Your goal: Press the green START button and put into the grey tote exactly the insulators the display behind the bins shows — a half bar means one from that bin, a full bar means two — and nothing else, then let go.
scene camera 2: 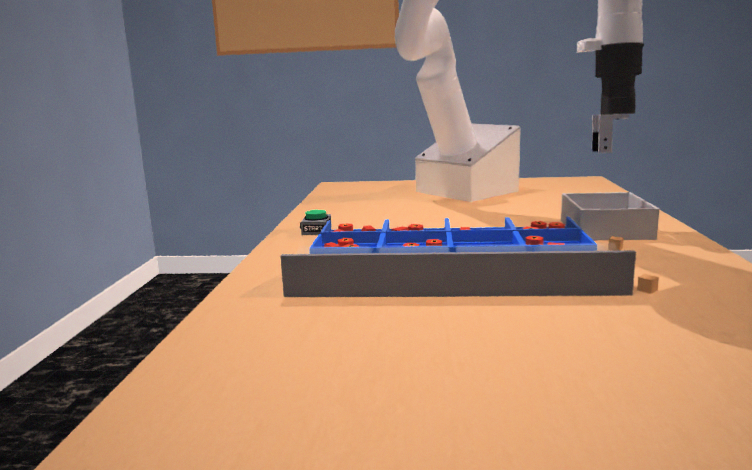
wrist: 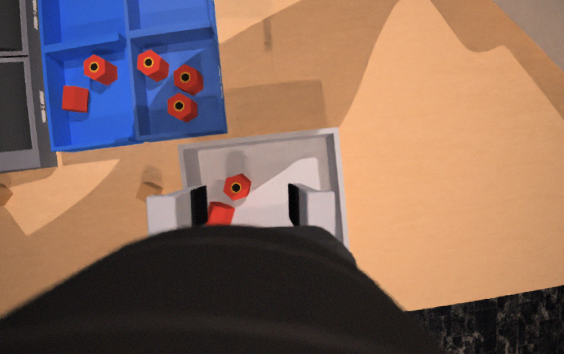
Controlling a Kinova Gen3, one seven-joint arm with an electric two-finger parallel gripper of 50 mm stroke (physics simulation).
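Places are measured from the arm's base along level axes (x ahead, y left, z up), in centimetres.
Pixels of known places: gripper, fingertip midpoint: point(scene camera 2: 601, 152) point(wrist: 248, 202); arm's base, origin of the base link: point(scene camera 2: 457, 146).
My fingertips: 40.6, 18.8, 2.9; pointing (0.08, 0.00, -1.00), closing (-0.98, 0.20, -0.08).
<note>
Ahead of a thing's pixels: the offset from my fingertips to its top centre, as dx, dy, dz. Level surfaces: height alone.
My gripper point(scene camera 2: 602, 145) point(wrist: 248, 202) is open and empty, above the grey tote @[-0.2, +1.7, -8.9] point(scene camera 2: 618, 224) point(wrist: 337, 165). In the wrist view, one red insulator @[+2.5, -0.4, -11.2] point(wrist: 236, 187) stands upright in the tote, and another insulator @[+5.1, +2.2, -11.3] point(wrist: 220, 213) lies on its side near the left finger. The gripper body hides the tote's near part. The blue bins @[+6.2, -12.2, -10.9] point(scene camera 2: 482, 249) point(wrist: 132, 90) hold red insulators. Of the two bins nearest the tote, one holds three upright, the other one upright and one lying. The display point(scene camera 2: 457, 274) point(wrist: 15, 107) shows two dark panels in the wrist view. The green START button @[-8.5, -51.9, -10.2] point(scene camera 2: 316, 214) is at the left.
One small wooden cube @[+12.4, -1.9, -12.5] point(scene camera 2: 615, 243) point(wrist: 149, 191) lies between the display and the tote. Another cube @[+31.3, -5.8, -12.4] point(scene camera 2: 647, 283) point(wrist: 5, 194) lies beside the display's end. The tote's walls and the bin dividers stand up from the table @[dz -14.3] point(scene camera 2: 388, 360) point(wrist: 450, 175).
</note>
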